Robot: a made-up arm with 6 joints. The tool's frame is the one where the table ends. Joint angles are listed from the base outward.
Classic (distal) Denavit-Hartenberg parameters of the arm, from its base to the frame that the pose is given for. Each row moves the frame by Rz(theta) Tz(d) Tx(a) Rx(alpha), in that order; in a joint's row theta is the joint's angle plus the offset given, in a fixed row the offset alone. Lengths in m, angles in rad.
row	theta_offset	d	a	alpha
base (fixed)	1.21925	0	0.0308	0
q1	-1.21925	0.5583	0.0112	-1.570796
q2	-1.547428	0	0.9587	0
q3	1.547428	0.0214	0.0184	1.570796
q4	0	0.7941	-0.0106	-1.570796
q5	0	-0.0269	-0.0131	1.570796
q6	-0.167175	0	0.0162	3.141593
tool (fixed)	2.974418	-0.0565	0	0
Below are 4 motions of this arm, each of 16 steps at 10 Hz.
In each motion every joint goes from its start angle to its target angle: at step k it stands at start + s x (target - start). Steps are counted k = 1, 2, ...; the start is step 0. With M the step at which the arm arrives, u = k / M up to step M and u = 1 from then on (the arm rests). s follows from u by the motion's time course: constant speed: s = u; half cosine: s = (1 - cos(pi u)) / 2; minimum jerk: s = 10 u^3 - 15 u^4 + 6 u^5.
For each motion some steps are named. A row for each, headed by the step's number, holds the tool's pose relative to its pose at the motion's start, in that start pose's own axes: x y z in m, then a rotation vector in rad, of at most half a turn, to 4 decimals.
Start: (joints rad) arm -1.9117 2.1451 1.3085 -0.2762 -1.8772 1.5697
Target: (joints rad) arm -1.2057 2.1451 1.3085 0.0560 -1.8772 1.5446
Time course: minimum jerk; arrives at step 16
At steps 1, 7, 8, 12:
1: -0.0009 -0.0001 -0.0002 -0.0001 0.0009 0.0003
7: -0.1559 -0.0132 -0.0139 -0.0166 0.1490 0.0477
8: -0.2031 -0.0171 -0.0099 -0.0193 0.1942 0.0623
12: -0.3592 -0.0297 0.0315 -0.0201 0.3491 0.1118

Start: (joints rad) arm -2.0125 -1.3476 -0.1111 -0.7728 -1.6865 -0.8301
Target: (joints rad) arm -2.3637 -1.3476 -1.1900 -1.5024 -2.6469 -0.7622
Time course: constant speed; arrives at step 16
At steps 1, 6, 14, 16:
1: -0.0032 -0.0065 -0.0653 -0.0556 -0.1211 0.0214
6: 0.0262 -0.0800 -0.3738 -0.2979 -0.7194 0.1313
14: 0.1925 -0.3195 -0.7490 -0.4900 -1.6274 0.3460
16: 0.2492 -0.3969 -0.8115 -0.4842 -1.8356 0.4104

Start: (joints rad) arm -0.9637 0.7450 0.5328 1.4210 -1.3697 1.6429
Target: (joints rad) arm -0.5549 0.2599 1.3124 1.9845 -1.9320 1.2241
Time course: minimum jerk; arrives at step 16
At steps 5, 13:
5: -0.0396 0.0279 0.1068 0.0295 -0.1253 0.1024
13: -0.1842 0.3272 0.4832 0.0889 -0.5865 0.7481

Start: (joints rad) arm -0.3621 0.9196 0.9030 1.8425 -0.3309 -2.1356
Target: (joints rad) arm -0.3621 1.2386 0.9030 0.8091 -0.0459 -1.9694
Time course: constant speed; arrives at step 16
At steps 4, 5, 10, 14, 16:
4: -0.0942 0.0393 -0.0614 0.0511 -0.0302 0.2286
5: -0.1184 0.0493 -0.0755 0.0684 -0.0359 0.2858
10: -0.2429 0.1013 -0.1381 0.1783 -0.0517 0.5709
14: -0.3474 0.1444 -0.1784 0.2905 -0.0496 0.7963
16: -0.4012 0.1661 -0.1951 0.3531 -0.0436 0.9078

